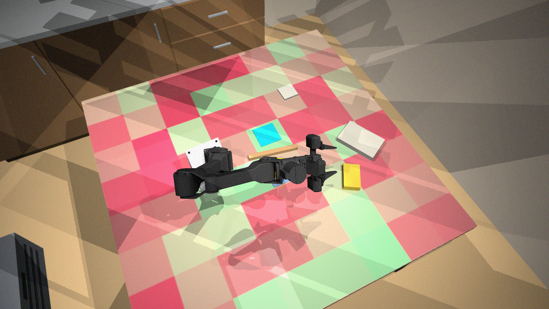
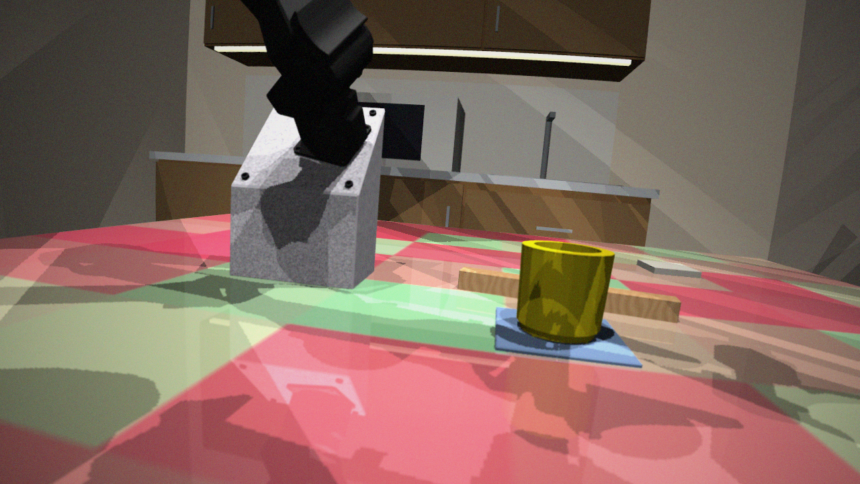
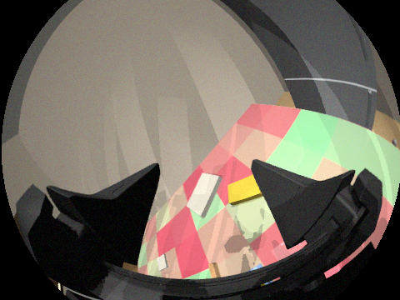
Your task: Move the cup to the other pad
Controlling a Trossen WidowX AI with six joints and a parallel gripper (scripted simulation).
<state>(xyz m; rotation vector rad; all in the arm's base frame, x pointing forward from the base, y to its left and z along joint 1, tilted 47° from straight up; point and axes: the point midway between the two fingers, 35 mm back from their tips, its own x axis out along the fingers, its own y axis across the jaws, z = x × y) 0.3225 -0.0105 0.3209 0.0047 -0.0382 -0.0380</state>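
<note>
My gripper tip is 140 mm past the cup, 160 mm to the right of it and 260 mm above it. Round my gripper tip: blue pad 140 mm behind, 160 mm to the left, 310 mm below; then orange marble 140 mm behind, 150 mm to the left, 280 mm below; then wooden bar 130 mm behind, 270 mm to the left, 300 mm below.
</note>
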